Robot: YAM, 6 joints.
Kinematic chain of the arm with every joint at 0, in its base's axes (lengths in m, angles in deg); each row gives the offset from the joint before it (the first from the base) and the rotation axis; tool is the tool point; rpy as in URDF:
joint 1: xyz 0 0 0.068 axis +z
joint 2: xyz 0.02 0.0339 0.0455 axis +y
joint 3: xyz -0.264 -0.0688 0 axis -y
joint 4: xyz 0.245 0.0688 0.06 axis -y
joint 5: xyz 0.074 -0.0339 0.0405 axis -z
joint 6: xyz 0.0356 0 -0.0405 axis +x
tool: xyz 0 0 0 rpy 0 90 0
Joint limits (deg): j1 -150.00..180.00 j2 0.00..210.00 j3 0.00..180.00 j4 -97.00..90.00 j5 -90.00..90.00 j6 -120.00..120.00
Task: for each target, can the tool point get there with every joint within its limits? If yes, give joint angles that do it. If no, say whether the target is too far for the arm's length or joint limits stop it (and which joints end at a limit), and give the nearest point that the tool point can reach.
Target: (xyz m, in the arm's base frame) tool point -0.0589 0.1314 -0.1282
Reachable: yes | joints 107.65 161.82 45.04 -15.40 -27.16 -91.55
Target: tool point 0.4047 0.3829 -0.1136
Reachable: yes | joints 46.17 186.08 127.51 45.88 48.81 65.44
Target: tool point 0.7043 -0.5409 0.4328
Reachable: no: too far | nearest point 0.4817 -0.3699 0.3296 | short by 0.299 m
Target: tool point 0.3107 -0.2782 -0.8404
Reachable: no: too far | nearest point 0.2393 -0.2143 -0.3730 | short by 0.477 m
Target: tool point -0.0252 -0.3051 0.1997
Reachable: yes | joints -98.20 93.68 62.19 -42.74 -31.40 -26.78
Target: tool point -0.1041 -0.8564 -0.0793
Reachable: no: too far | nearest point -0.0760 -0.6255 -0.0261 | short by 0.239 m
